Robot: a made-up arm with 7 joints.
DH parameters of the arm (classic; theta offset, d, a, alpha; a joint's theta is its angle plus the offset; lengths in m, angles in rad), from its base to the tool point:
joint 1: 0 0.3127 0 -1.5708
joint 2: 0 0 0 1.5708
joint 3: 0 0.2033 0.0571 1.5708
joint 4: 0 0 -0.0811 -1.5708
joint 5: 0 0.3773 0 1.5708
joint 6: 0 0 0.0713 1.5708
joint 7: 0 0 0 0
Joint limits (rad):
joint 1: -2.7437..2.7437
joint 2: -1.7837..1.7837
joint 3: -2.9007..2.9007
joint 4: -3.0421..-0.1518
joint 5: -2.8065..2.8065
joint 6: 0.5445..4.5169
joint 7: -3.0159..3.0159
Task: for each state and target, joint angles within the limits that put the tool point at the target. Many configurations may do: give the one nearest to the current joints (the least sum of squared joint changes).
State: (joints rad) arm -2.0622 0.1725 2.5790 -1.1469 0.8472 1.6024 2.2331
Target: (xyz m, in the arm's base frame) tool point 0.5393 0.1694 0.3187
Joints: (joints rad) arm -2.3110 -0.5035 2.5520 -1.6658 0.8468 1.5623 2.2331
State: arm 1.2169 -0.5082 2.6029 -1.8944 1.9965 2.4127 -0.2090
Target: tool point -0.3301 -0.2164 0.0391
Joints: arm 1.1774 -0.8823 2.7487 -2.0039 2.0026 2.3334 -0.2090
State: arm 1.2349 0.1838 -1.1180 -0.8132 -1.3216 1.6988 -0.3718
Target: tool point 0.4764 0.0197 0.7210
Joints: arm 1.0963 0.1733 -1.2162 -1.2006 -1.3299 1.6756 -0.3718
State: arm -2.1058 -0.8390 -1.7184 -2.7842 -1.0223 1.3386 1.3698
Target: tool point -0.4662 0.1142 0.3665
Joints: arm -1.8054 -0.8051 -1.4812 -2.1108 -1.0339 1.4692 1.3698
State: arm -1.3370 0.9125 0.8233 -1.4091 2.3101 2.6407 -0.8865
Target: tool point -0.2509 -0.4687 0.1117
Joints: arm -2.1110 1.0260 0.1669 -1.3131 2.2349 2.6232 -0.8865
